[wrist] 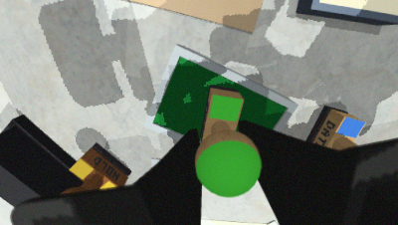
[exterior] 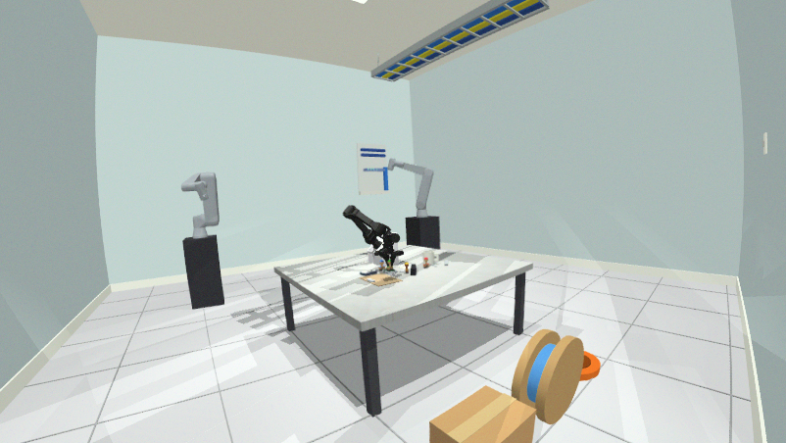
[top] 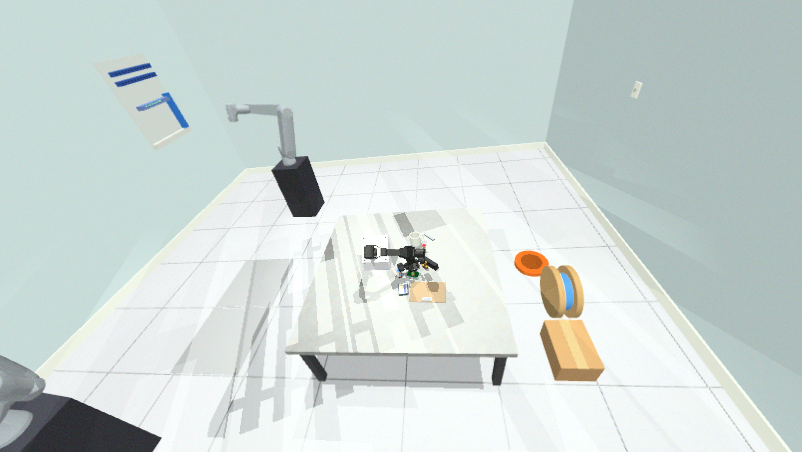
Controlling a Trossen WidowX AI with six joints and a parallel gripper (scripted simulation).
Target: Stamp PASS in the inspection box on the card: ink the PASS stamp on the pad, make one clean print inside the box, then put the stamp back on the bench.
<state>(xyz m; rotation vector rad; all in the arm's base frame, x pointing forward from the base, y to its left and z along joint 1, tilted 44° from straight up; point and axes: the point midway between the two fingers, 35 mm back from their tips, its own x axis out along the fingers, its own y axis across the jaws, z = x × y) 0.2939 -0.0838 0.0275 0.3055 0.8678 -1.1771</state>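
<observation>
My gripper tip is 30 mm above the green ink pad. Round my gripper tip: green-knobbed stamp (right at my gripper tip); then black block (110 mm ahead, 100 mm to the left, 20 mm below); then yellow-knobbed stamp (80 mm ahead, 70 mm to the left, 20 mm below).
</observation>
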